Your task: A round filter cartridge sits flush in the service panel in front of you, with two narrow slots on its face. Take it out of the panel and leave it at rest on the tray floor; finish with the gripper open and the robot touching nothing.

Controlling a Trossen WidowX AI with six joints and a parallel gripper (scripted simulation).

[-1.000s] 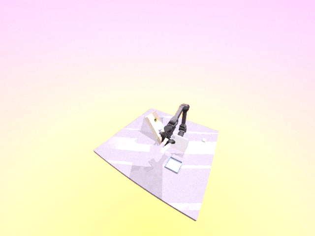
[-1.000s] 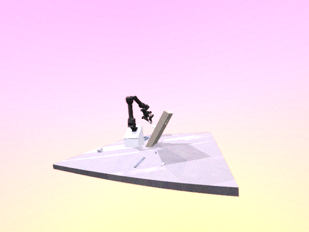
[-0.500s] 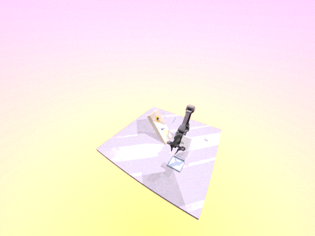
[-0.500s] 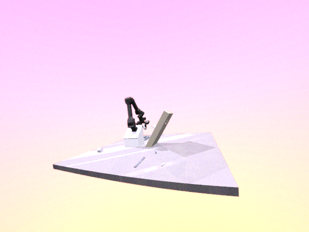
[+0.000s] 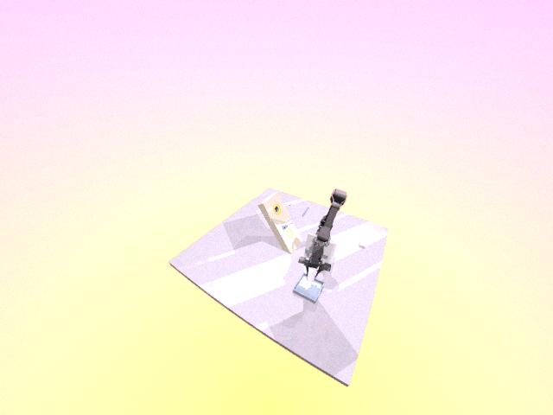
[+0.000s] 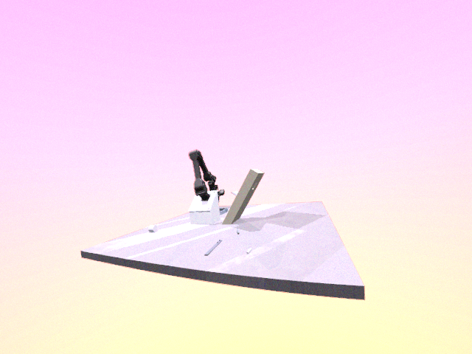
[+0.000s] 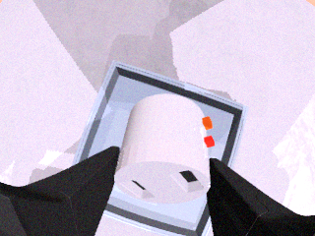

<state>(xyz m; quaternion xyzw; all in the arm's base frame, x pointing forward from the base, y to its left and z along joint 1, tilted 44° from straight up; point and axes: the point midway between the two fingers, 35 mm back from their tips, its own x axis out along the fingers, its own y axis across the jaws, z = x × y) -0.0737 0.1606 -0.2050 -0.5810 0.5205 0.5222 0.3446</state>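
The tray is 110 mm below my gripper tip. The rest, counted from my gripper tip: round filter cartridge: right at my gripper tip.
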